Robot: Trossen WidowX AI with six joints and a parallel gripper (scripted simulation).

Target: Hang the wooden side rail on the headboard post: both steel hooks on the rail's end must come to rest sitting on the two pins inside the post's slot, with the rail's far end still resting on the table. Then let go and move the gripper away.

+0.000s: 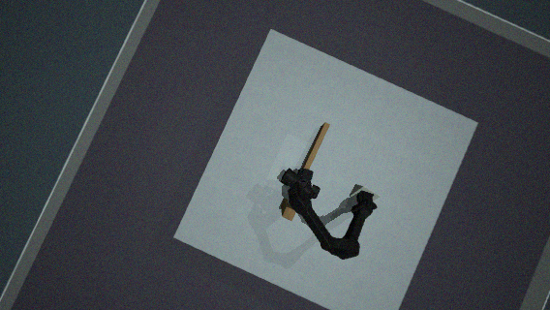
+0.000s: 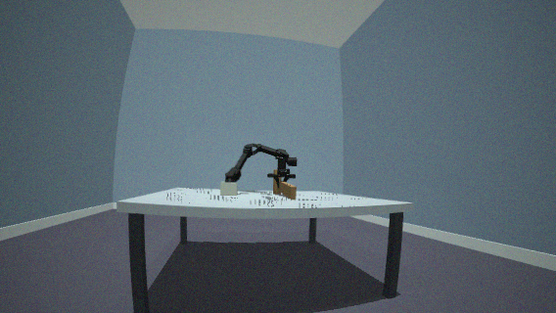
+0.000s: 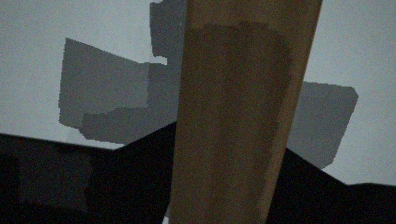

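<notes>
The headboard post lies 130 mm to the left of my gripper tip, 40 mm above it and 20 mm ahead of it.
</notes>
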